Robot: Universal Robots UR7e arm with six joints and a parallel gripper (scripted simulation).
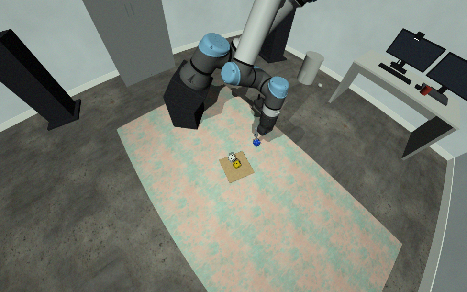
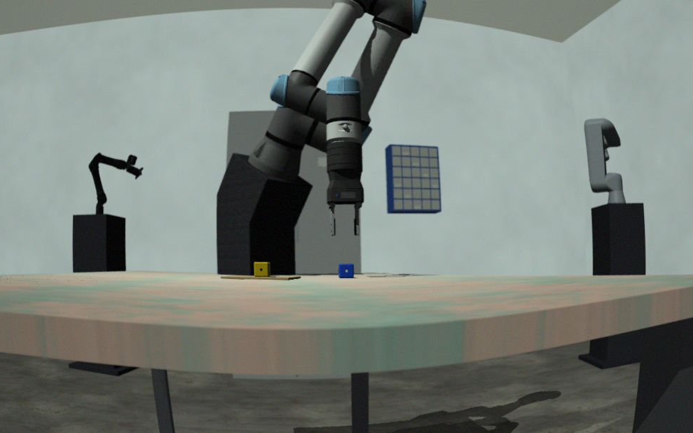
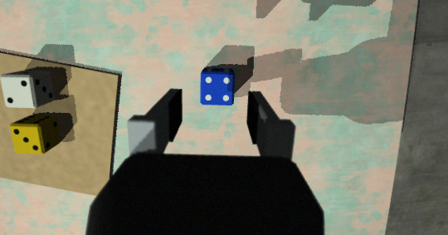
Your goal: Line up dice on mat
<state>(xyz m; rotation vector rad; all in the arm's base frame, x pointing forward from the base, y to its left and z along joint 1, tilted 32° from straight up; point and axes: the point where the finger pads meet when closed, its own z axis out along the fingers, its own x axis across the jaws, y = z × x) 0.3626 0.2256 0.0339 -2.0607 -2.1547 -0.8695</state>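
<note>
Now: the blue die 9 cm below my hand. From my hand the other things lie so: yellow die (7 cm ahead, 17 cm to the right, 9 cm below); white die (3 cm ahead, 17 cm to the right, 9 cm below); tan mat (7 cm ahead, 17 cm to the right, 11 cm below).
</note>
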